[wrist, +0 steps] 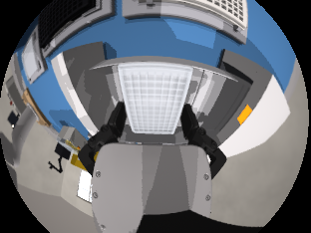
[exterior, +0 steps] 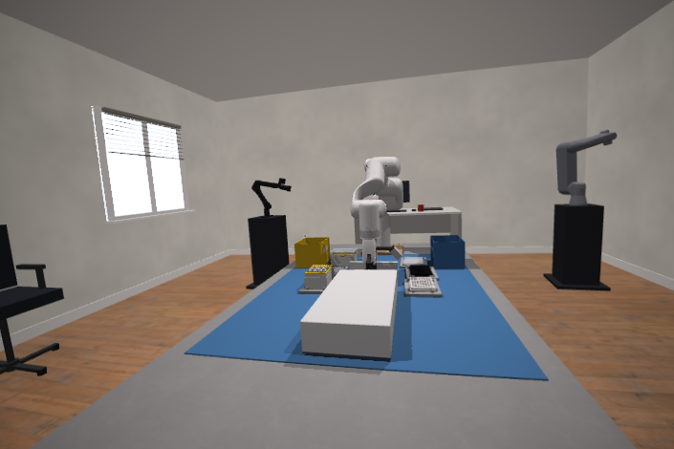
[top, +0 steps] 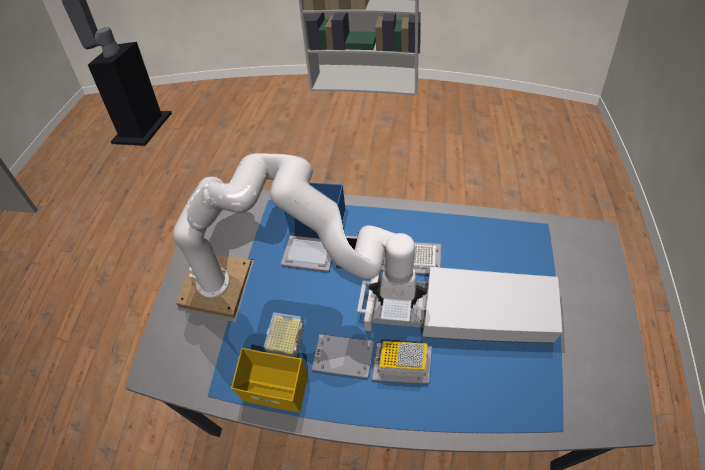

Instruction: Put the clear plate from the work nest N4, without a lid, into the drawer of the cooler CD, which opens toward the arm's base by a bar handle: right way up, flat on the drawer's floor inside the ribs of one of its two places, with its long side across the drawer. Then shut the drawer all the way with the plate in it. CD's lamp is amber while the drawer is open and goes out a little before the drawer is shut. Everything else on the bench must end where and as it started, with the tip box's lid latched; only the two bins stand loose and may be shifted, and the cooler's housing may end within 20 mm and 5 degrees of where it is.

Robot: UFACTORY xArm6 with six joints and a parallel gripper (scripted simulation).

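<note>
The clear plate lies 1 cm below my hand. Also, from my hand: yellow tip box: 20 cm to the right, 5 cm ahead, 2 cm above; then white well plate: 19 cm to the left, 2 cm ahead, 1 cm below; then drawer: 3 cm ahead, 1 cm below.
</note>
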